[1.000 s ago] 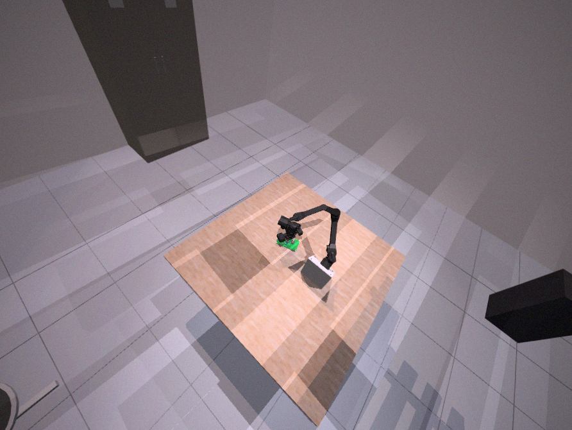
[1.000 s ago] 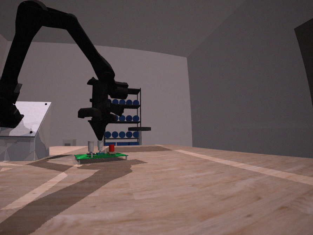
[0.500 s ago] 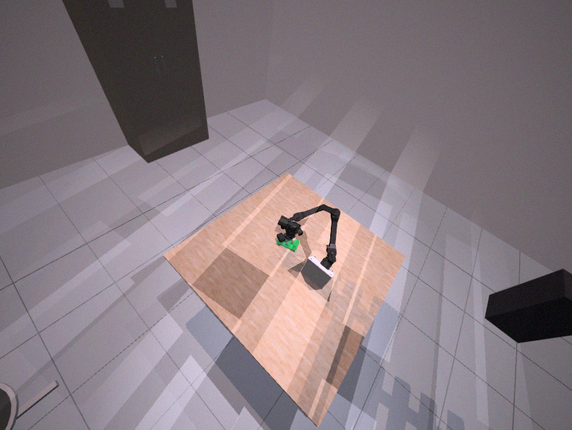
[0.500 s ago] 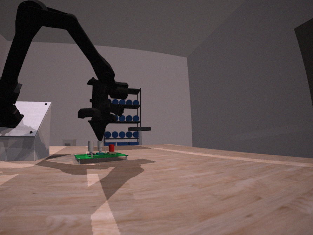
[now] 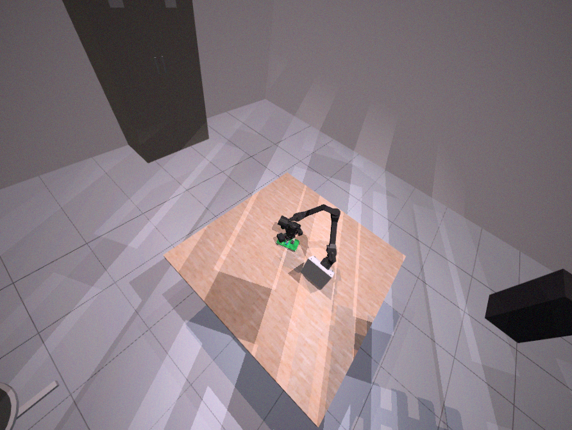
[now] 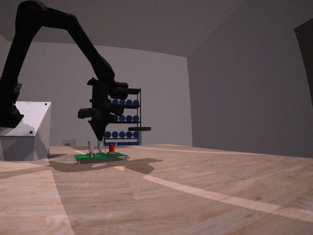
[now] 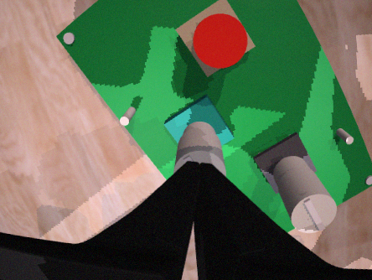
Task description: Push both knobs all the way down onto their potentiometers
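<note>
My gripper tip is 3 cm past the knob, 4 cm to the left of it and 1 cm above it.
</note>
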